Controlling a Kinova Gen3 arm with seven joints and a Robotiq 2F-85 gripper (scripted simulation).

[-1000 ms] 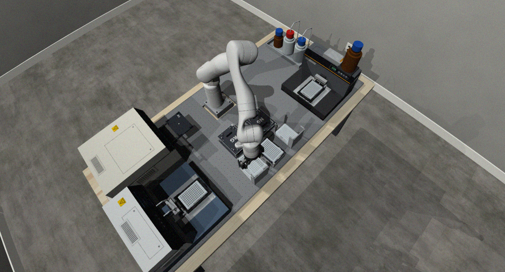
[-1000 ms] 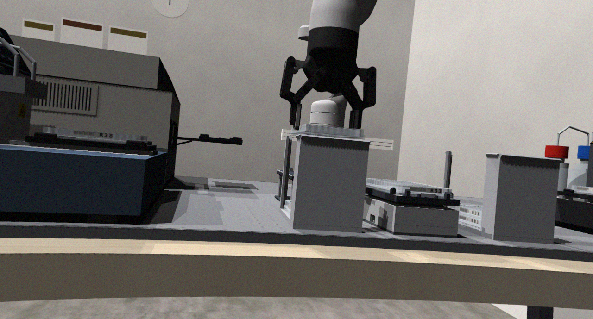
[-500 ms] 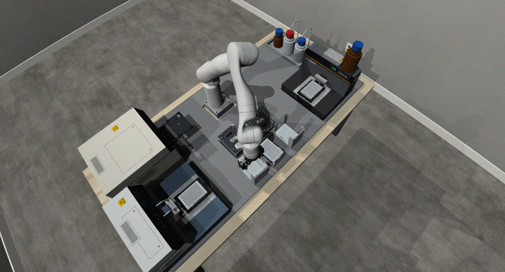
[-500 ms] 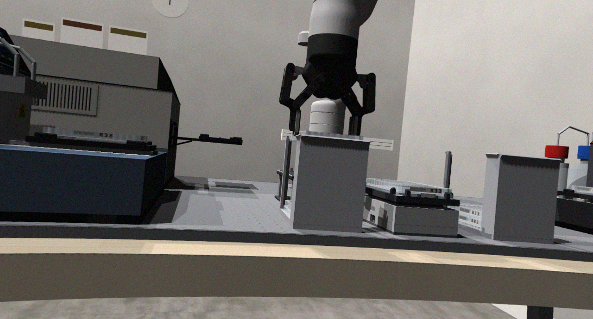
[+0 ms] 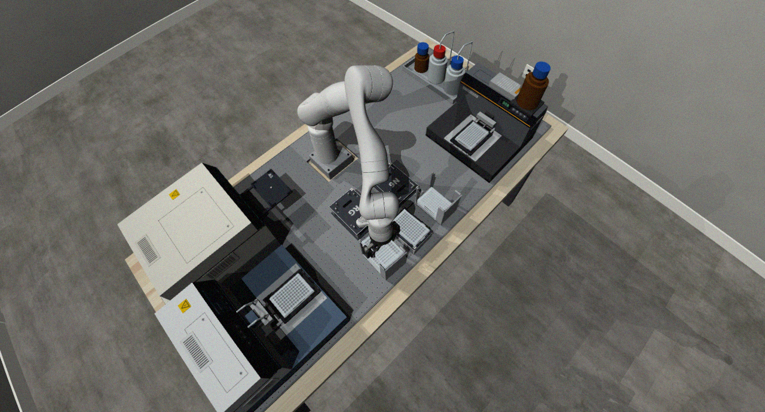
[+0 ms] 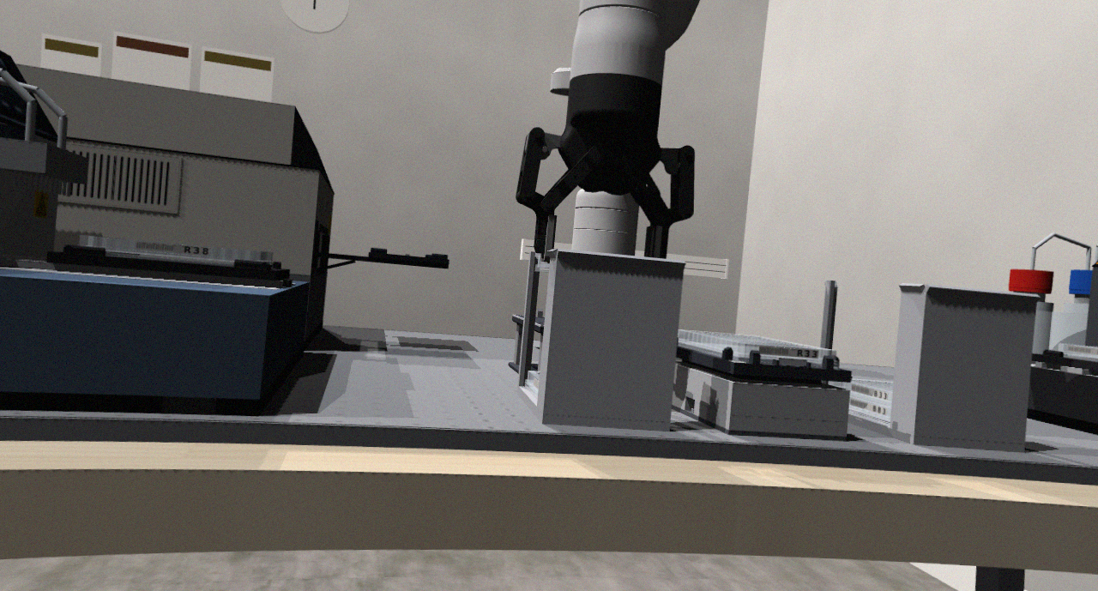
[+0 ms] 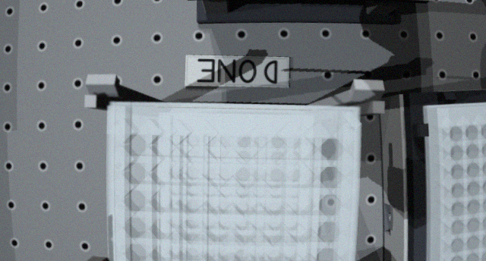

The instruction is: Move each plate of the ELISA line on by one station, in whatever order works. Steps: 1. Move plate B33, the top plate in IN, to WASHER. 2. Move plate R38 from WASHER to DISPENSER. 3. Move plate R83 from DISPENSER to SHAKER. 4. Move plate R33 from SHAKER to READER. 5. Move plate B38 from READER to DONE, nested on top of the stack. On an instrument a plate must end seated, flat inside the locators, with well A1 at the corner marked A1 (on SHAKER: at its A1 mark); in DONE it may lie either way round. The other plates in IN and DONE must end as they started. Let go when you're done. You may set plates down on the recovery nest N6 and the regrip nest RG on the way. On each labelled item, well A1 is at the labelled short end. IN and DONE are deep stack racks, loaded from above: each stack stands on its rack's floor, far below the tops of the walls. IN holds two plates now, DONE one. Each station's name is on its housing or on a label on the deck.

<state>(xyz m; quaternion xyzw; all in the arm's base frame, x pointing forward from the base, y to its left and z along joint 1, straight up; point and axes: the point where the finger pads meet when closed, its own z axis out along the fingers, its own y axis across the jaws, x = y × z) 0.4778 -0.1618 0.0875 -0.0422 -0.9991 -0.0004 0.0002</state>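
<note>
Now: hand 140 mm to the right of the plate R33 and 70 mm above it. From my hand the other things lie so: RG nest (200 mm behind, 70 mm below, 50 mm to the left); plate B38 (10 mm below); plate B33 (300 mm to the left, 100 mm below).
</note>
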